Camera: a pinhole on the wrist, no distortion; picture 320 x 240 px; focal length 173.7 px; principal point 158.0 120.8 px. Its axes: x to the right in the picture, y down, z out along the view. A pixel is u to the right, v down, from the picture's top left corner.
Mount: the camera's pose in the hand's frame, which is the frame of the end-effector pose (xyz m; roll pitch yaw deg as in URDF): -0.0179 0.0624 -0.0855 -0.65 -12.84 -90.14
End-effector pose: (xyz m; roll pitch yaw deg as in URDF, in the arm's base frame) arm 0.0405 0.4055 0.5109 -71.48 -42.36 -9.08
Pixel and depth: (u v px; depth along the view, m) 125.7 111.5 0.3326
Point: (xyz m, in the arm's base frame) 0.1375 0.6695 0.4047
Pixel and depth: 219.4 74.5 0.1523
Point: 0.0243 0.4946 0.4595
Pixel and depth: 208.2 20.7 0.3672
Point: -0.1141 0.7301 0.4000
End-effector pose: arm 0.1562 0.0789 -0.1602 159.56 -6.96 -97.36
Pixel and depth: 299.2 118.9 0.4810
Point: 0.1846 0.0307 -0.6734
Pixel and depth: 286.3 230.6 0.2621
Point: 0.1245 -0.0947 -0.3623
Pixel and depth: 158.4 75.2 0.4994
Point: -0.1308 0.2204 -0.4925
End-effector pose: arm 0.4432 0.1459 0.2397 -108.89 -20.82 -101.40
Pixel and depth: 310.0 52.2 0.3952
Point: 0.8884 0.2378 0.2294
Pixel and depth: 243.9 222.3 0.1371
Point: 0.4777 0.0619 0.2202
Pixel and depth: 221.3 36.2 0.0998
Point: 0.4548 0.1866 0.1666
